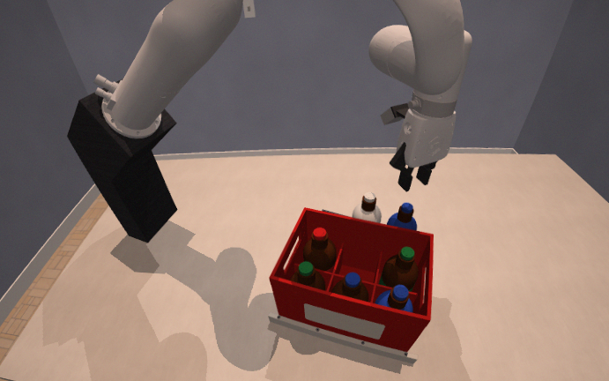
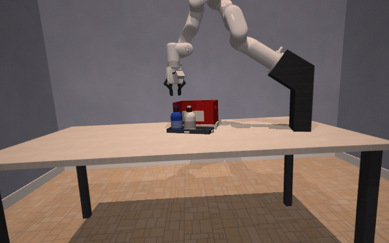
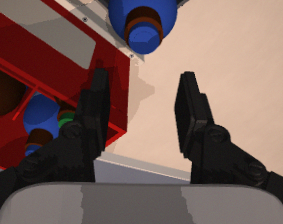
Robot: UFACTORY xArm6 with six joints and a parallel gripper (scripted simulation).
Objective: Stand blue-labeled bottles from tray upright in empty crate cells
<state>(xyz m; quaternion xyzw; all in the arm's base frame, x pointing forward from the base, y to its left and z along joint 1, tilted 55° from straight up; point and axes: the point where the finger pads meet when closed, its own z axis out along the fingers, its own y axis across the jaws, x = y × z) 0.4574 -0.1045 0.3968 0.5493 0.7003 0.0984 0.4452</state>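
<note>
My hand is 6 cm past the white-labeled bottle, 7 cm to the right of it and 16 cm above it. The rest, counted from my hand: crate 18 cm behind, 8 cm to the right, 16 cm below; then dark tray 6 cm behind, 7 cm to the left, 23 cm below.
</note>
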